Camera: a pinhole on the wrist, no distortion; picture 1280 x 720 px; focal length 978.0 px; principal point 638.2 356.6 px. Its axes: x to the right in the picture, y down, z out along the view. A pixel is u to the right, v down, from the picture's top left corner.
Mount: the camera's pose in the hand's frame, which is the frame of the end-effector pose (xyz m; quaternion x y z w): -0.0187 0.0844 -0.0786 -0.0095 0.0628 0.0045 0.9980
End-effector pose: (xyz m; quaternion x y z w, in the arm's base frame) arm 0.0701 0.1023 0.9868 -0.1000 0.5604 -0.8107 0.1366
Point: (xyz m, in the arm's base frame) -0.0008 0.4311 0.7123
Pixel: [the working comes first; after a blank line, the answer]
In the camera's frame: 0.0154 0.0611 -0.3297

behind the camera
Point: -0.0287 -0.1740 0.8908
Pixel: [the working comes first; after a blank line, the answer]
In the camera's frame: 0.1699 0.0803 0.2823

1227 635
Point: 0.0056 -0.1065 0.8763
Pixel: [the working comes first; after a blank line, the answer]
In the camera's frame: 0.1221 0.0766 0.2219

1176 694
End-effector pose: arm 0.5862 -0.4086 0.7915 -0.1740 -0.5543 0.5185 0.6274
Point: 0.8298 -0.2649 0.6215
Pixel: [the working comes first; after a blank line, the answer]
In the camera's frame: 0.0454 0.0010 -0.2375

behind the camera
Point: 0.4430 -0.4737 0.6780
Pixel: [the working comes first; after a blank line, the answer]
In the camera's frame: -0.0958 0.0422 0.1806

119 585
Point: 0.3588 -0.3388 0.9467
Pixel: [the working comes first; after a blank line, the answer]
In the camera's frame: 0.1520 -0.0829 0.3235

1098 106
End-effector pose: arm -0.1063 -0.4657 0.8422 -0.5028 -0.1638 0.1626 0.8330
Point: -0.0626 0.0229 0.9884
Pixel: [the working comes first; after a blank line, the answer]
In the camera's frame: 0.2207 -0.0158 0.5390

1039 328
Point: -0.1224 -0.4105 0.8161
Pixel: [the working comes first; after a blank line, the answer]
In the camera's frame: 0.0103 -0.0375 0.1190

723 49
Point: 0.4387 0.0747 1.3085
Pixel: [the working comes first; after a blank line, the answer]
In the camera's frame: 0.7243 -0.3358 0.5593

outside the picture
